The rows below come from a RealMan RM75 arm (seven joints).
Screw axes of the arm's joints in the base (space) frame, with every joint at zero. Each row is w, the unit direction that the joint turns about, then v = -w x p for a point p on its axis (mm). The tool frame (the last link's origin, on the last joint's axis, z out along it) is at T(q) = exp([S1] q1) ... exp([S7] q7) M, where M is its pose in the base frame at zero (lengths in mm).
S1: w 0 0 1 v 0.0 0.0 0.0
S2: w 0 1 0 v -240.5 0.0 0.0
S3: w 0 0 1 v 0.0 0.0 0.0
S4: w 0 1 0 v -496.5 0.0 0.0
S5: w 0 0 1 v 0.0 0.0 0.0
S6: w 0 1 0 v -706.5 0.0 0.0
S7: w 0 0 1 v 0.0 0.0 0.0
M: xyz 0.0 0.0 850.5 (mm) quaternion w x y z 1 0 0 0
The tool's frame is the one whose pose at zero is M.
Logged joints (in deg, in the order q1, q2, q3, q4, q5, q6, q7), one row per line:
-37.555, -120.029, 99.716, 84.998, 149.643, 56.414, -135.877
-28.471, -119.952, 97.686, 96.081, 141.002, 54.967, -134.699
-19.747, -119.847, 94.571, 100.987, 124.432, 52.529, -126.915
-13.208, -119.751, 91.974, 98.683, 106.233, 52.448, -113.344
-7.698, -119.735, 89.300, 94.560, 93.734, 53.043, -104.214
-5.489, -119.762, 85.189, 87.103, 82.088, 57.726, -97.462
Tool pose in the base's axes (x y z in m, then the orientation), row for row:
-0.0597, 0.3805, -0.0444, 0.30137, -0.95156, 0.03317, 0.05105
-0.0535, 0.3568, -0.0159, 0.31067, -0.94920, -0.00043, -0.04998
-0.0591, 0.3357, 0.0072, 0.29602, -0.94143, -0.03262, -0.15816
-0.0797, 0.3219, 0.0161, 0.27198, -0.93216, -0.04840, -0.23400
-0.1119, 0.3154, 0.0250, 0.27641, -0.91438, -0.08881, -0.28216
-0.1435, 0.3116, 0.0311, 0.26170, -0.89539, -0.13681, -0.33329
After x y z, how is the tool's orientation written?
As a quaternion, w x y z.
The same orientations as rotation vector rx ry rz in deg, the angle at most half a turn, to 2 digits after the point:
-144.62, 5.04, 7.76
-143.60, -0.07, -7.56
-143.47, -4.97, -24.10
-143.79, -7.47, -36.09
-140.73, -13.67, -43.43
-138.84, -21.21, -51.68

